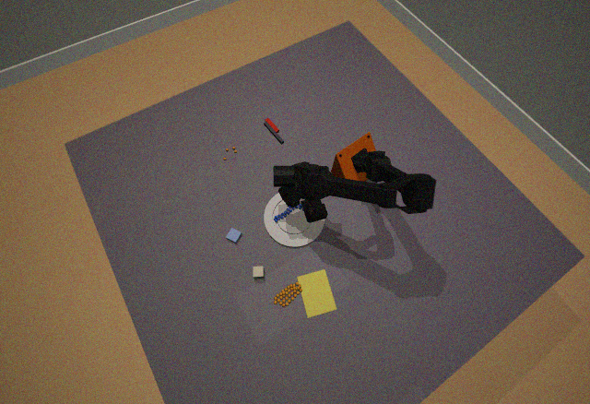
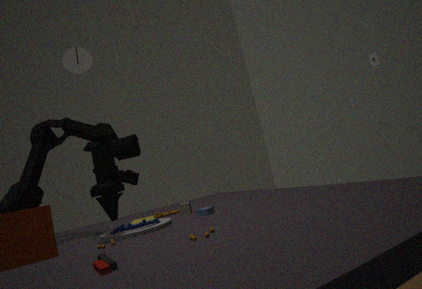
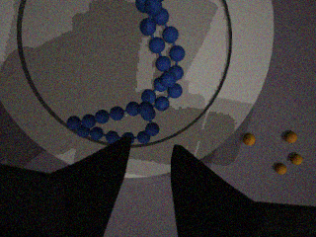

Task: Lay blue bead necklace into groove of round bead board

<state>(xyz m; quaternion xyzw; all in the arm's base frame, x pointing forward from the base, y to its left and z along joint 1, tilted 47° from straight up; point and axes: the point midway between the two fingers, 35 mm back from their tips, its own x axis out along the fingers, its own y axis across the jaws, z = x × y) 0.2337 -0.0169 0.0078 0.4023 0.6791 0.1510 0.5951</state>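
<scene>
Now: the round white bead board 60 mm ahead of my gripper tip, 40 mm below it and 10 mm to the left of it. From my gripper tip the other things lie so: cream cube (250 mm ahead, 80 mm to the left, 30 mm below); then yellow sheet (240 mm to the left, 150 mm ahead, 40 mm below); then light blue cube (250 mm ahead, 60 mm to the right, 40 mm below).
</scene>
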